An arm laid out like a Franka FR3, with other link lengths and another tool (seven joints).
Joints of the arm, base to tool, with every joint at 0 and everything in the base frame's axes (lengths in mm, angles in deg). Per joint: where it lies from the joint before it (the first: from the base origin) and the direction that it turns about. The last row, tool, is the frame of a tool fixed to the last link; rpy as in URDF.
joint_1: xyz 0 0 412.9 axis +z
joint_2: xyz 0 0 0 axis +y
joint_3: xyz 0 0 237 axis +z
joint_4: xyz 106.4 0 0 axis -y
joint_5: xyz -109.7 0 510.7 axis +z
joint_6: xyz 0 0 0 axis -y
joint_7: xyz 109.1 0 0 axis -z
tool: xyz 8 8 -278.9 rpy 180 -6.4 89.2
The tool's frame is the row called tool.
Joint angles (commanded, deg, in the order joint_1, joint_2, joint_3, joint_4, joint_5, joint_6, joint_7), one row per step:
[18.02, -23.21, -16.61, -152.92, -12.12, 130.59, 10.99]
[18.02, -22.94, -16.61, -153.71, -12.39, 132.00, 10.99]
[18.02, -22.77, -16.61, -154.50, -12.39, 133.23, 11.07]
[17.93, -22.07, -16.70, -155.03, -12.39, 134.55, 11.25]
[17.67, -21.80, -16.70, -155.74, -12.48, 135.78, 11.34]
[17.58, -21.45, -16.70, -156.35, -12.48, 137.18, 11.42]
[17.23, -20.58, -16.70, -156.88, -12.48, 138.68, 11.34]
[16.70, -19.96, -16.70, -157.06, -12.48, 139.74, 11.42]
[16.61, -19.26, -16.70, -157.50, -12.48, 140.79, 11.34]
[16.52, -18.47, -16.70, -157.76, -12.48, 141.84, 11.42]
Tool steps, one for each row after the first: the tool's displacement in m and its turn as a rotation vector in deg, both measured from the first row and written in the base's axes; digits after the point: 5 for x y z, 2 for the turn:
[-0.00177, 0.00096, -0.00761, -0.06, -0.37, 0.33]
[-0.00418, 0.00248, -0.01454, 0.08, -0.64, 0.40]
[-0.00626, 0.00149, -0.02393, 0.13, -0.74, 0.17]
[-0.00847, -0.00002, -0.03089, 0.19, -0.99, 0.02]
[-0.00956, 0.00034, -0.03721, 0.33, -1.43, -0.02]
[-0.01208, -0.00270, -0.04751, 0.33, -1.54, -0.16]
[-0.01192, -0.00786, -0.05291, 0.33, -1.82, -0.70]
[-0.01525, -0.00854, -0.06156, 0.31, -1.74, -0.62]
[-0.01736, -0.00956, -0.06930, 0.27, -1.76, -0.71]

